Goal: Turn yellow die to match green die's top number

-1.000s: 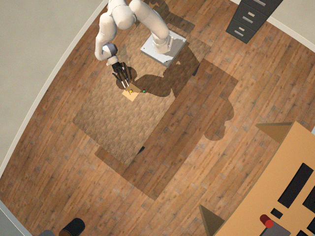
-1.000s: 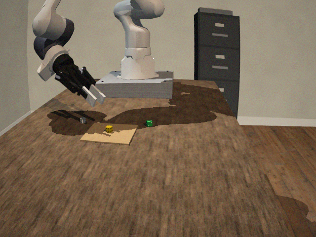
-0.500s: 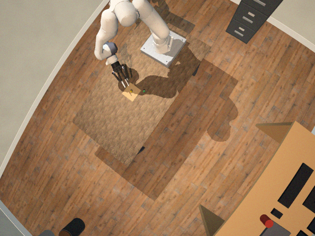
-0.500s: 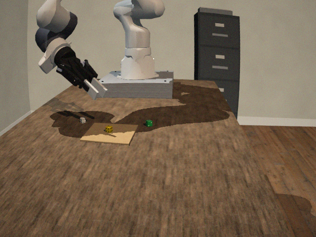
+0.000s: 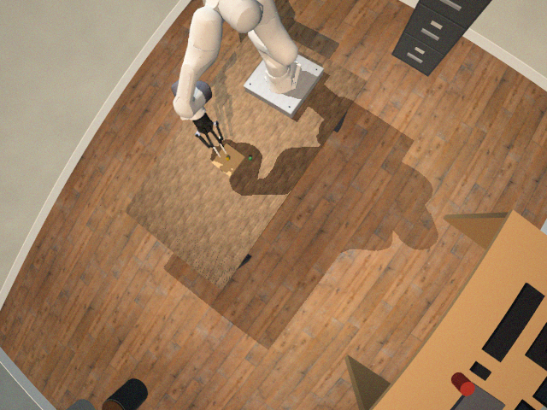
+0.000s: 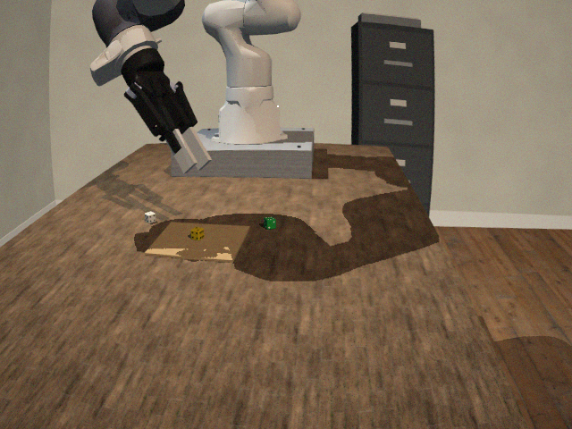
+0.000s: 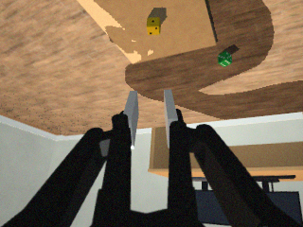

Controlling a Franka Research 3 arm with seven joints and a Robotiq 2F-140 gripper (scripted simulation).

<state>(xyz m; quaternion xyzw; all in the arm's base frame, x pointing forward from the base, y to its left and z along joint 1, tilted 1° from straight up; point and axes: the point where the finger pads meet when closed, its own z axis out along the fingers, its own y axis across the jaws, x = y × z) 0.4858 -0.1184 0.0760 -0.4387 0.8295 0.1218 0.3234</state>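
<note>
Right now the yellow die is 13 cm below my hand, 2 cm ahead of it and 1 cm to the left of it. From my hand the other things lie so: white die 14 cm below, 8 cm to the right, 8 cm behind; then tan mat 14 cm below, 2 cm ahead, 1 cm to the left; then green die 14 cm below, 13 cm to the left, 4 cm behind.
</note>
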